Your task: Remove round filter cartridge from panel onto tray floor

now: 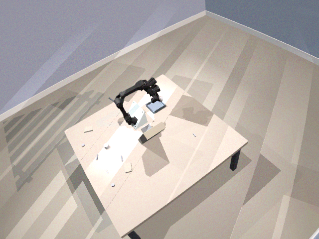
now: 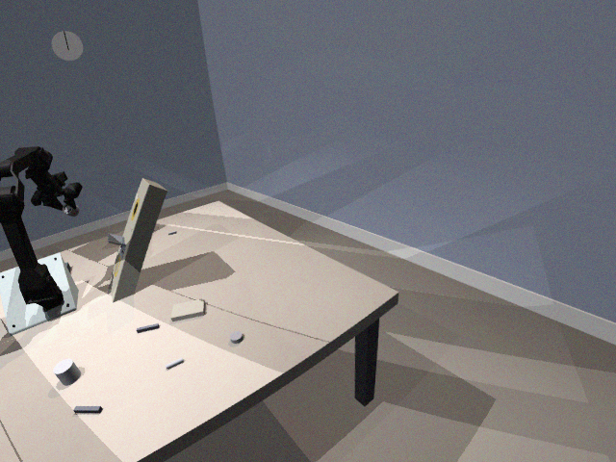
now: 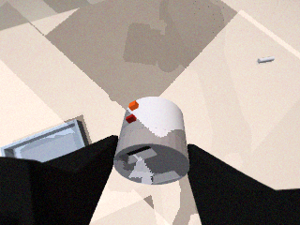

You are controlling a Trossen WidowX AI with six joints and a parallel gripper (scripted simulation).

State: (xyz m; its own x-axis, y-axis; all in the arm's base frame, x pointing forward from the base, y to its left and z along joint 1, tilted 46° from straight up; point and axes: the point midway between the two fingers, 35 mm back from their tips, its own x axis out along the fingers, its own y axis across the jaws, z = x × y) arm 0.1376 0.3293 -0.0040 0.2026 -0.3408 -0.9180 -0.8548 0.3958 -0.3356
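Right now the blue-grey tray is 250 mm below my gripper tip, 180 mm behind it and 40 mm to the left of it. Also, from my gripper tip: tan service panel (260 mm to the right, 180 mm ahead, 100 mm below); then round grey filter cartridge (right at my gripper tip).
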